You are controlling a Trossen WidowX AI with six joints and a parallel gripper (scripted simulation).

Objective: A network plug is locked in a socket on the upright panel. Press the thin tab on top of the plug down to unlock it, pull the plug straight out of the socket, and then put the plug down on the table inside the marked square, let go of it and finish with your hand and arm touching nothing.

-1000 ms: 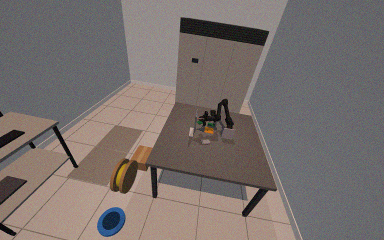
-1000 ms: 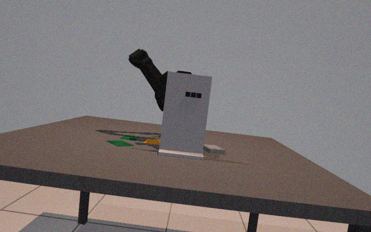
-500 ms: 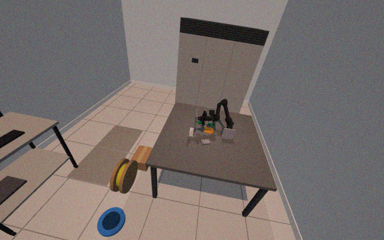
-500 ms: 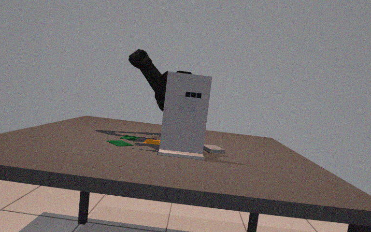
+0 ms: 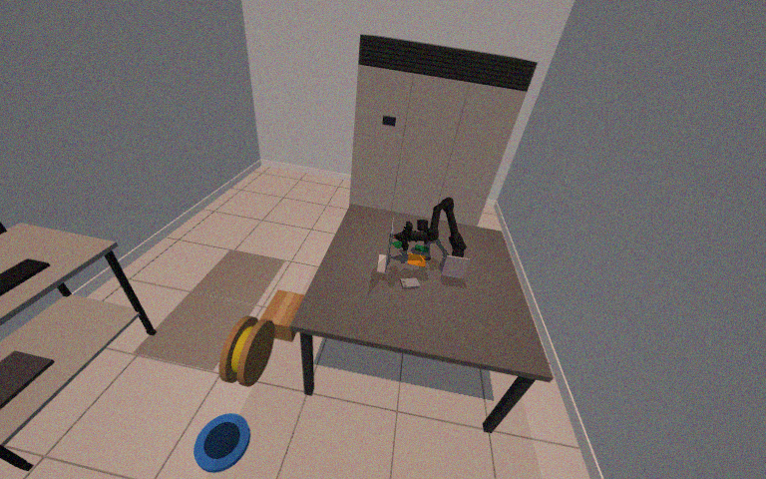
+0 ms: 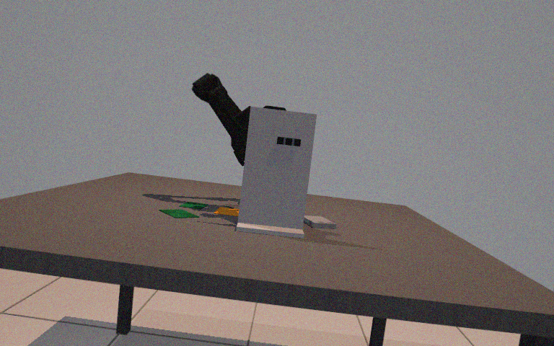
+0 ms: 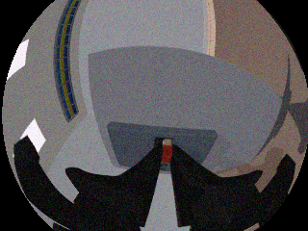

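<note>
My gripper tip is 23 cm above the orange square, 19 cm past it and 9 cm to the left of it. Also, from my gripper tip: grey block 23 cm below, 15 cm to the left, 13 cm behind; grey panel 9 cm below, 3 cm ahead, 1 cm to the left; network plug right at my gripper tip.
</note>
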